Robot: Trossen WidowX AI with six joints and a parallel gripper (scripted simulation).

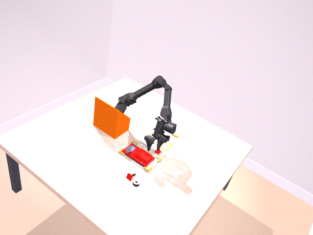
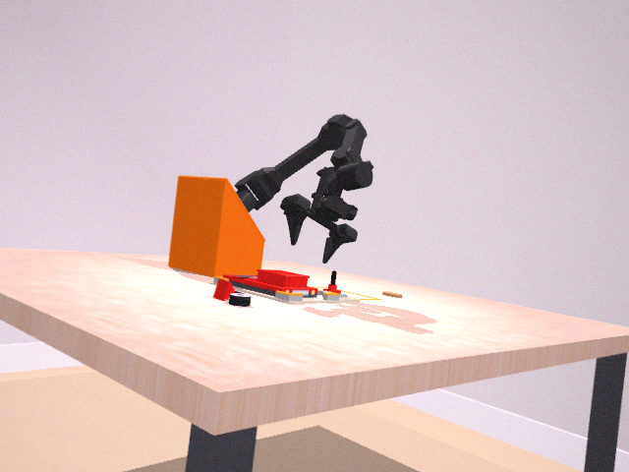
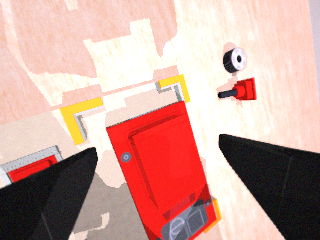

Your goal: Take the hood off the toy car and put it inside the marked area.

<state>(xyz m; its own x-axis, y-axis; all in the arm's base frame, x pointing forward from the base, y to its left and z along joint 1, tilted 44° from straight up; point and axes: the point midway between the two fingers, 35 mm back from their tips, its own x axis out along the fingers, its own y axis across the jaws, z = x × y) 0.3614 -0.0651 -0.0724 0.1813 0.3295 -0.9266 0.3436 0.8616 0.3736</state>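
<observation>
The red hood lies 6 cm below my gripper tip, 5 cm behind it and 2 cm to the right of it. Also, from my gripper tip: small wooden block (35 cm to the left, 9 cm below, 2 cm ahead); then wheel (23 cm to the right, 9 cm below, 3 cm ahead).
</observation>
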